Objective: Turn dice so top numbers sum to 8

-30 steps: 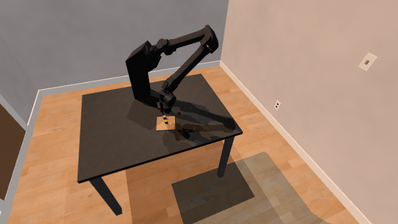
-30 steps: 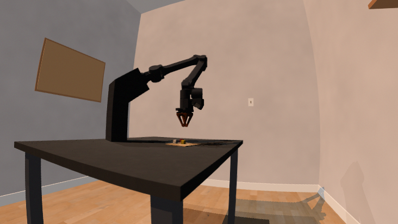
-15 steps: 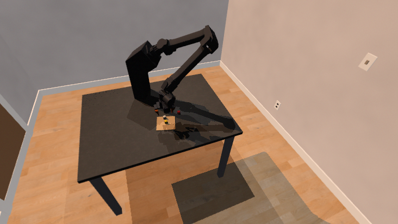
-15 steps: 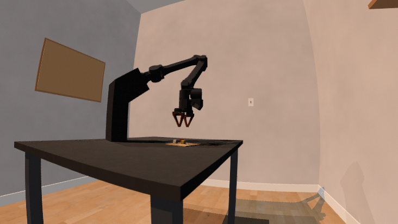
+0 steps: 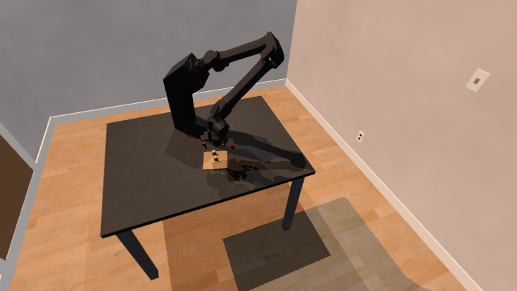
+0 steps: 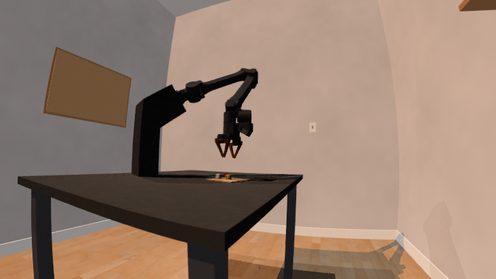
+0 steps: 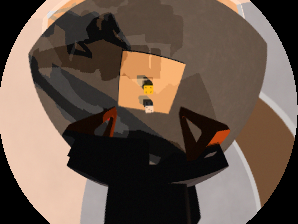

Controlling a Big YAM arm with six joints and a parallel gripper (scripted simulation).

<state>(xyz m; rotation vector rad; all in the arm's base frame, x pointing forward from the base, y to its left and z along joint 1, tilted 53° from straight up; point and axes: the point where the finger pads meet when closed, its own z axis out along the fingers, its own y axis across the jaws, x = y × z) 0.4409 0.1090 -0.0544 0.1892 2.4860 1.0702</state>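
Now: the red die 11 cm to the left of my hand, 10 cm below it and 8 cm behind it. Round my hand: yellow die: 9 cm below; tan mat: 11 cm below; white die: 9 cm below, 5 cm behind, 1 cm to the right.
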